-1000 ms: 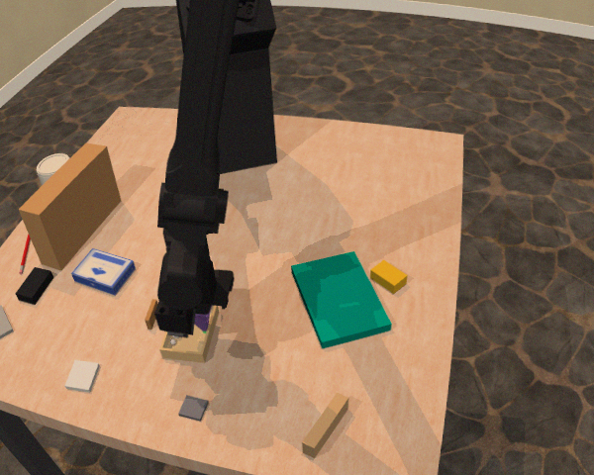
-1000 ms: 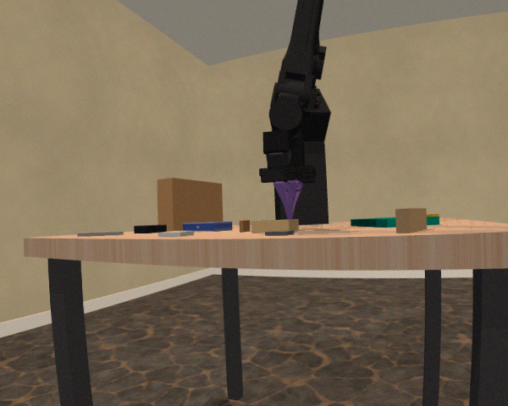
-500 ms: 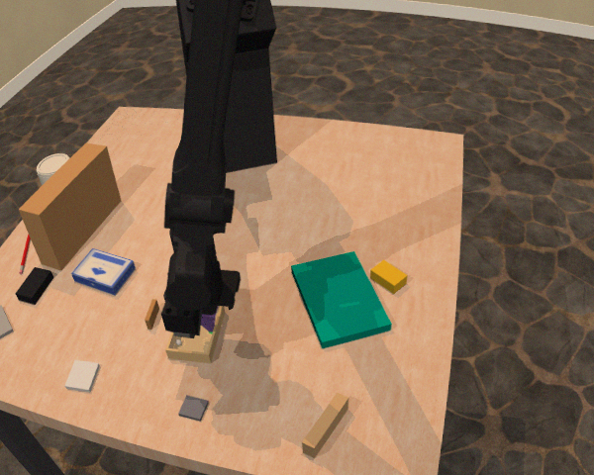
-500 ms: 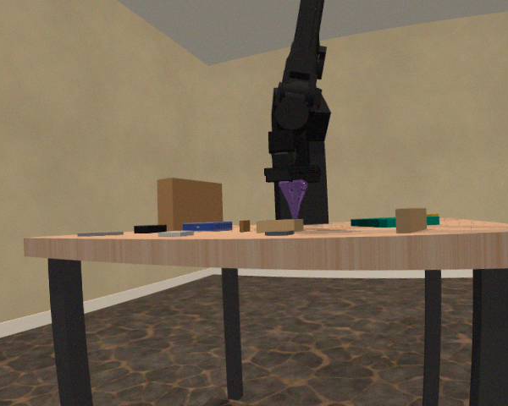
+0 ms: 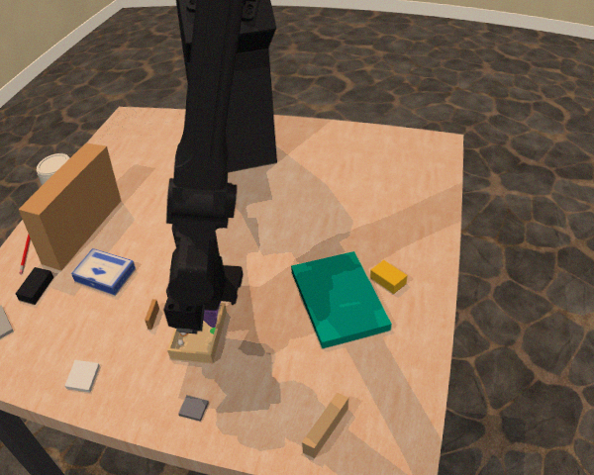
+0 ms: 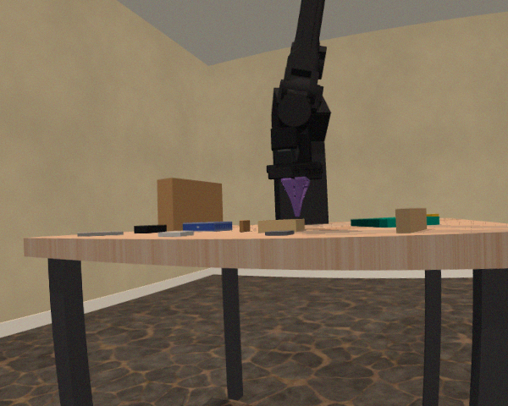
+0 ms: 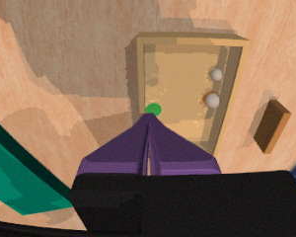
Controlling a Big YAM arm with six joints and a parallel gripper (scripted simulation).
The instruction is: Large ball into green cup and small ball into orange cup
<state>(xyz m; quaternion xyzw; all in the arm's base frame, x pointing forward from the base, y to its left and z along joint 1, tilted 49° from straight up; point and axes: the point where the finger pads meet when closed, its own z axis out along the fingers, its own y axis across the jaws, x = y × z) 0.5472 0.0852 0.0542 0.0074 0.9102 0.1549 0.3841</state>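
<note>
My gripper is now 30 mm to the left of the wooden puzzle, 30 mm above it and 10 mm short of it. From my hand the other things lie so: grey tile: 140 mm ahead, 30 mm below, 20 mm to the left; green book: 170 mm to the left, 120 mm behind, 30 mm below; white tile: 180 mm to the right, 150 mm ahead, 30 mm below.
</note>
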